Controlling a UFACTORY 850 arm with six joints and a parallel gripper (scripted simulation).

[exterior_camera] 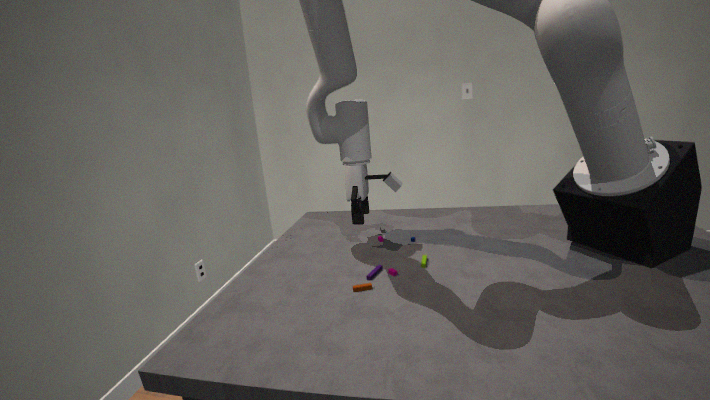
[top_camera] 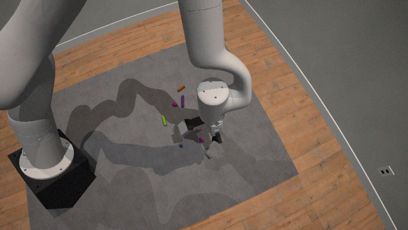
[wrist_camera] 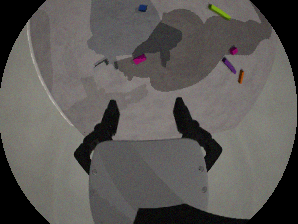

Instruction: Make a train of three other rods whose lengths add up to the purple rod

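The blue rod lies 14 cm behind my hand, 7 cm below it and 4 cm to the right of it. The rest, counted from my hand: grey rod (9 cm to the right, 7 cm below, 2 cm behind); then lime rod (20 cm behind, 9 cm to the left, 7 cm below); then purple rod (18 cm to the left, 11 cm behind, 7 cm below).
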